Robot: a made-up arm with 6 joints. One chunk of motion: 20 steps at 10 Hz.
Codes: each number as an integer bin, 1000 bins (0 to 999) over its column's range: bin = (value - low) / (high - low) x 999, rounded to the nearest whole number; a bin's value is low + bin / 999 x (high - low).
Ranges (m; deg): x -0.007..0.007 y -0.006..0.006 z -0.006..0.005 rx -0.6..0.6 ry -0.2..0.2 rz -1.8..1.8
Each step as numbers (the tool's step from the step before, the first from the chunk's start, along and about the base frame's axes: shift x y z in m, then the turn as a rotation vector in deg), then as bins.
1 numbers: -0.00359 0.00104 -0.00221 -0.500 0.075 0.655
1 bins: 243 586 344 83 687 681
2 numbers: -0.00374 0.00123 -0.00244 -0.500 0.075 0.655
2 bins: 233 602 323 83 687 681
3 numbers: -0.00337 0.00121 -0.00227 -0.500 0.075 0.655
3 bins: 259 600 339 83 687 681
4 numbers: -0.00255 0.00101 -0.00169 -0.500 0.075 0.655
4 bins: 318 584 391 83 687 681
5 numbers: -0.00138 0.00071 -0.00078 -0.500 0.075 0.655
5 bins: 401 559 474 83 687 681
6 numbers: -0.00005 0.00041 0.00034 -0.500 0.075 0.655
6 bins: 496 534 576 83 687 681
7 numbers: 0.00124 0.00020 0.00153 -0.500 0.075 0.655
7 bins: 588 516 684 83 687 681
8 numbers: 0.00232 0.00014 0.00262 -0.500 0.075 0.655
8 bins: 665 511 783 83 687 681
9 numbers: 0.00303 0.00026 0.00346 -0.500 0.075 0.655
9 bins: 716 521 859 83 687 681
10 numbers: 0.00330 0.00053 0.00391 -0.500 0.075 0.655
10 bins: 735 544 900 83 687 681
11 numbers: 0.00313 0.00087 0.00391 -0.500 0.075 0.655
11 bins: 723 572 900 83 687 681
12 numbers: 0.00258 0.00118 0.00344 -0.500 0.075 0.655
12 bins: 684 598 857 83 687 681
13 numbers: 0.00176 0.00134 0.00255 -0.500 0.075 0.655
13 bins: 625 611 776 83 687 681
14 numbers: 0.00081 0.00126 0.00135 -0.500 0.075 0.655
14 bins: 557 604 668 83 687 681
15 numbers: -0.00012 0.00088 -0.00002 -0.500 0.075 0.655
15 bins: 491 573 543 83 687 681
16 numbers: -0.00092 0.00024 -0.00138 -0.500 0.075 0.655
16 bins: 434 519 420 83 687 681
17 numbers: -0.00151 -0.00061 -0.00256 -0.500 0.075 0.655
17 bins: 392 449 312 83 687 681
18 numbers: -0.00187 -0.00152 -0.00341 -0.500 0.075 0.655
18 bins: 366 373 235 83 687 681
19 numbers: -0.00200 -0.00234 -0.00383 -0.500 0.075 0.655
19 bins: 357 305 197 83 687 681
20 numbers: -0.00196 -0.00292 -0.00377 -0.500 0.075 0.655
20 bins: 360 256 203 83 687 681
